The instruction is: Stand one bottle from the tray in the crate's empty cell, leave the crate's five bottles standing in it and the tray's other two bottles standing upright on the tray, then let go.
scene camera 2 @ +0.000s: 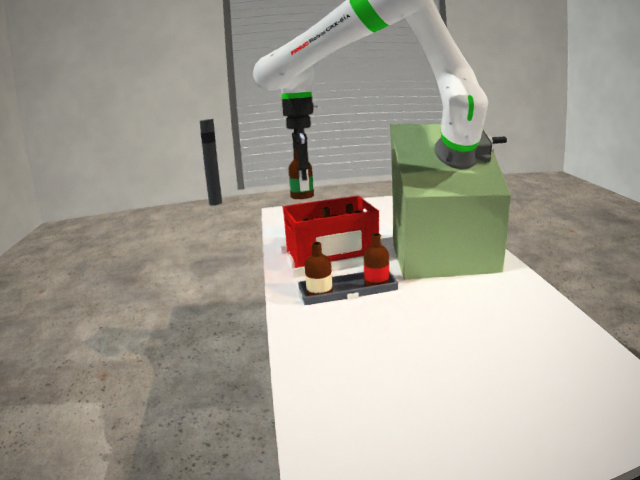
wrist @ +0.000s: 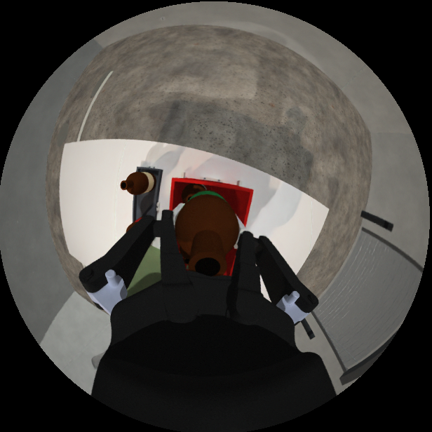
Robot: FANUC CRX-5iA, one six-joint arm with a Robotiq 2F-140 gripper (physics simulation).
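Pixels of known places: gripper, between the fingertips: (scene camera 2: pixel 302 187); arm's base, origin of its link: (scene camera 2: pixel 456 153).
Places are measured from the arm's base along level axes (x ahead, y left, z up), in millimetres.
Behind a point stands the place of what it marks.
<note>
My gripper (scene camera 2: pixel 303 173) (wrist: pixel 206 215) is shut on a brown bottle with a green label (scene camera 2: pixel 294 181) {x 521, y -27, z -69 mm} (wrist: pixel 205 212), upright, above the red crate (scene camera 2: pixel 299 241) {x 521, y 32, z -243 mm} (wrist: pixel 249 206). In the scene view the bottle's base is higher than the crate's rim, towards its left end. Dark bottle necks (scene camera 2: pixel 326 211) {x 422, y -113, z -203 mm} show inside the crate; in the wrist view the held bottle hides much of the inside. The dark tray (scene camera 2: pixel 330 297) {x 450, y 217, z -344 mm} (wrist: pixel 158 185) holds two upright bottles: one with a cream label (scene camera 2: pixel 318 268) {x 477, y 207, z -256 mm} (wrist: pixel 136 183), one with a red label (scene camera 2: pixel 376 258) {x 313, y 180, z -255 mm}, mostly hidden in the wrist view.
The crate and tray stand on a white table (scene camera 2: pixel 413 361) {x 295, y 530, z -357 mm} (wrist: pixel 90 190), the tray beside the crate's long labelled side. A green block (scene camera 2: pixel 454 232) {x 65, y 151, z -210 mm} (wrist: pixel 146 272) carries the arm's base, right of the crate in the scene view. A dark post (scene camera 2: pixel 211 167) shows at the left.
</note>
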